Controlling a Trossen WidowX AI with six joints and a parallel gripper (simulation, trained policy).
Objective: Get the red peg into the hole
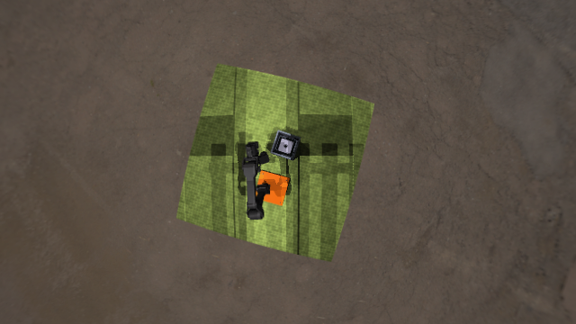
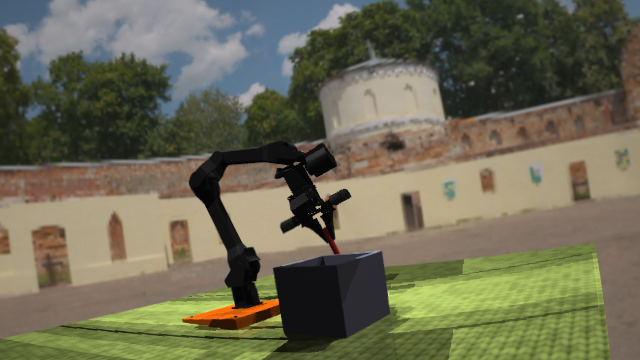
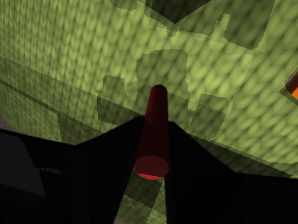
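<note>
The grey plate is 100 mm ahead of my gripper tip, 180 mm to the right of it and 120 mm below it. Round my gripper tip: red peg right at my gripper tip.
</note>
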